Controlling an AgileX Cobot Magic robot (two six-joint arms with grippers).
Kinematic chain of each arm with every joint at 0, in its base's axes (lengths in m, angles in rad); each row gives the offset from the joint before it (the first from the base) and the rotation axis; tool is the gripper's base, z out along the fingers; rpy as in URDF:
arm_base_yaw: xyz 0 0 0.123 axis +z
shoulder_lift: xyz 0 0 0 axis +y
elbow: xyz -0.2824 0 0.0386 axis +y
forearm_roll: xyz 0.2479 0 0.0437 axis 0.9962 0 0.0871
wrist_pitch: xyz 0 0 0 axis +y
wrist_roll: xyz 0.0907 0 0.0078 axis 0.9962 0 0.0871
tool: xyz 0 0 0 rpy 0 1.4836 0
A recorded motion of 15 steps. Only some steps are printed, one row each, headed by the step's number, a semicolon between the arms.
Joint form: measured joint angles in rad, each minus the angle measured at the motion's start. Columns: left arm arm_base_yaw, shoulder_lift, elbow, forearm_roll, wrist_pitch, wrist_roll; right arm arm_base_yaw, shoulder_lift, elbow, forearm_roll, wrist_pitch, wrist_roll.
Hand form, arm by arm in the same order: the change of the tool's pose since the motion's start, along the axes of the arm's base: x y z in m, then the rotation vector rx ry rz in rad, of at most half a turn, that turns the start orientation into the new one. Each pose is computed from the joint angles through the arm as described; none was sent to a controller.
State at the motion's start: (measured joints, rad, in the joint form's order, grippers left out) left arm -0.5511 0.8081 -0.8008 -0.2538 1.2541 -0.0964; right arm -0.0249 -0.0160 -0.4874 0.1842 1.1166 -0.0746
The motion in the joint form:
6: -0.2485 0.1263 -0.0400 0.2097 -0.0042 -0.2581; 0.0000 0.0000 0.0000 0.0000 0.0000 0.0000
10: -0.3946 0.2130 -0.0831 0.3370 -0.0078 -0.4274; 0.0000 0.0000 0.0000 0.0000 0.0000 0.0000
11: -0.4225 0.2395 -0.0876 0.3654 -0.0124 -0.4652; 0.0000 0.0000 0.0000 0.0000 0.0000 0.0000
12: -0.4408 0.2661 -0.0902 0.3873 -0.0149 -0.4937; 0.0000 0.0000 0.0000 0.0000 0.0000 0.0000
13: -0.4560 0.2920 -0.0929 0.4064 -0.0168 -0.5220; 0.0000 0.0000 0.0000 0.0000 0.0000 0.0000
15: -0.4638 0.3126 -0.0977 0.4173 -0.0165 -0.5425; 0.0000 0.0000 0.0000 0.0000 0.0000 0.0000
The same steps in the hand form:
6: 0.0090 -0.0254 -0.0076 0.1661 0.0178 -0.0002; 0.0000 0.0000 0.0000 0.0000 0.0000 0.0000
10: 0.0130 -0.0476 -0.0085 0.2440 -0.0171 0.0159; 0.0000 0.0000 0.0000 0.0000 0.0000 0.0000
11: 0.0146 -0.0536 -0.0113 0.2660 -0.0235 0.0227; 0.0000 0.0000 0.0000 0.0000 0.0000 0.0000
12: 0.0165 -0.0588 -0.0148 0.2894 -0.0251 0.0297; 0.0000 0.0000 0.0000 0.0000 0.0000 0.0000
13: 0.0185 -0.0637 -0.0183 0.3111 -0.0251 0.0394; 0.0000 0.0000 0.0000 0.0000 0.0000 0.0000
15: 0.0203 -0.0674 -0.0205 0.3258 -0.0224 0.0496; 0.0000 0.0000 0.0000 0.0000 0.0000 0.0000

